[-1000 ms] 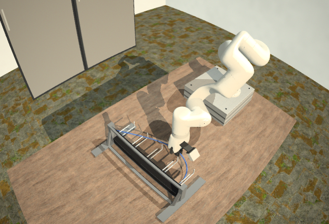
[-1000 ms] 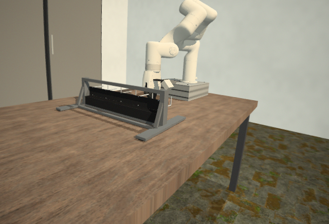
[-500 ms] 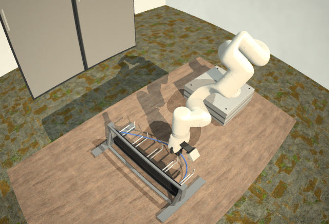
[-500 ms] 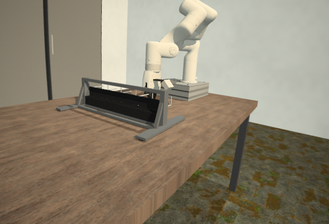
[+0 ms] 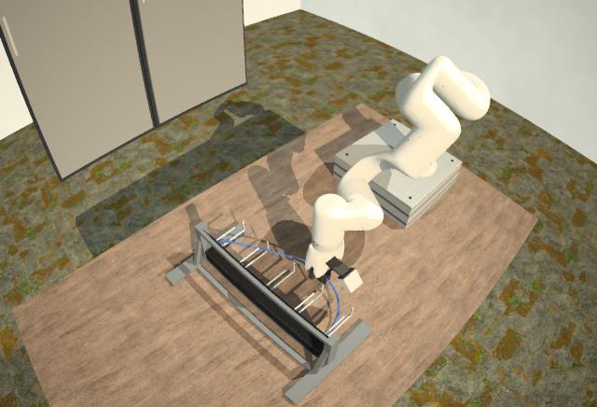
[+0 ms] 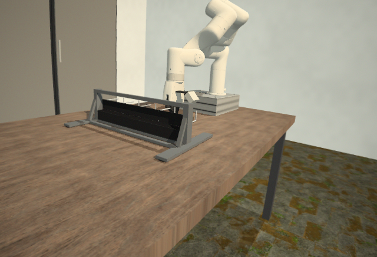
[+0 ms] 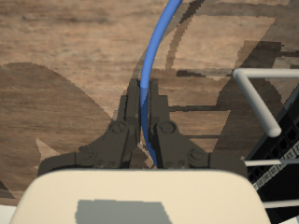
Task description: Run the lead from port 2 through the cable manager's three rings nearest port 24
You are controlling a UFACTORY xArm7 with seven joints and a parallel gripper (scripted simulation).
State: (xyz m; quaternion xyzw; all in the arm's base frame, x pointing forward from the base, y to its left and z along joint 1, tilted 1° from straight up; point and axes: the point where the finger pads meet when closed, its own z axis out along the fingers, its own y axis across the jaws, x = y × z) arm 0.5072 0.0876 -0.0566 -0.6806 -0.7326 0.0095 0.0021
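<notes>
My hand is 170 mm short of the grey rack, 40 mm to the left of it and 20 mm below it.
</notes>
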